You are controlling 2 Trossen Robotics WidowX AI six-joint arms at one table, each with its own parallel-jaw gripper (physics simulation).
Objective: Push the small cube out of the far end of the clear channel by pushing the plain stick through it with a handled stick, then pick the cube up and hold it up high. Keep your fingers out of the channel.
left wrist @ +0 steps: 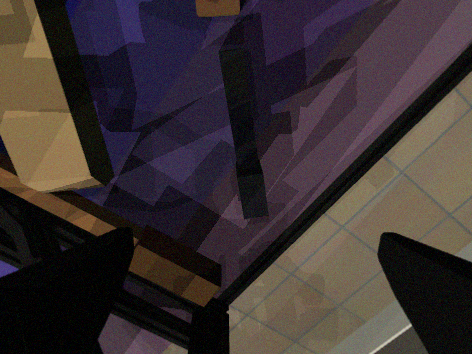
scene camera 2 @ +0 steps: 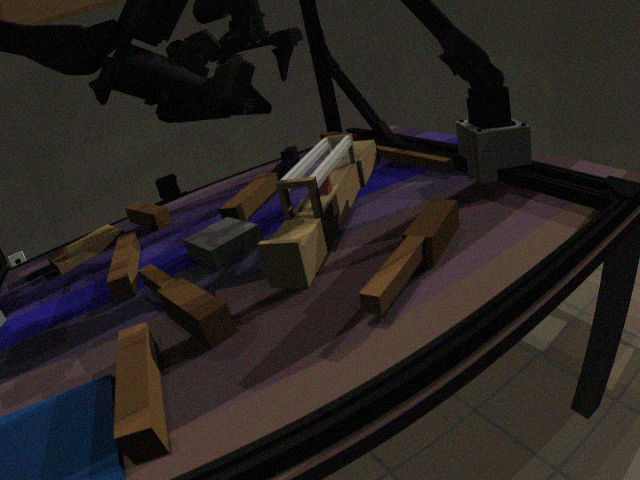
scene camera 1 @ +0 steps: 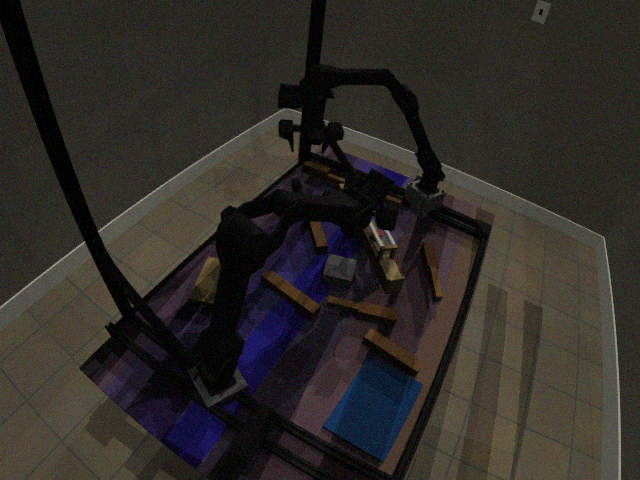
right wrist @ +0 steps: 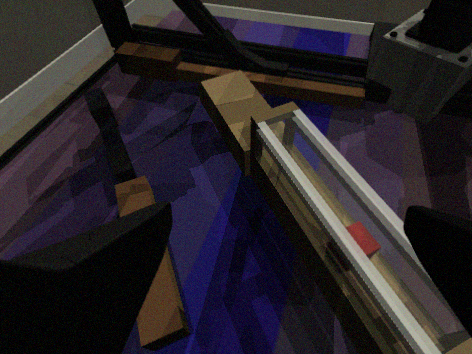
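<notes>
The clear channel with white top rails stands on a long tan base. The small red cube sits inside, partway along. A brown stick lies on the table beside the channel, apart from it. I cannot tell the plain stick for certain. My left gripper is open and empty, high above the table's back. My right gripper is open and empty, above the channel area; the channel shows beyond its fingers in the right wrist view.
A grey block, a dark bar and several brown bars, such as one stepped bar, lie around the channel. A blue mat lies near one end. The arms cross above the table.
</notes>
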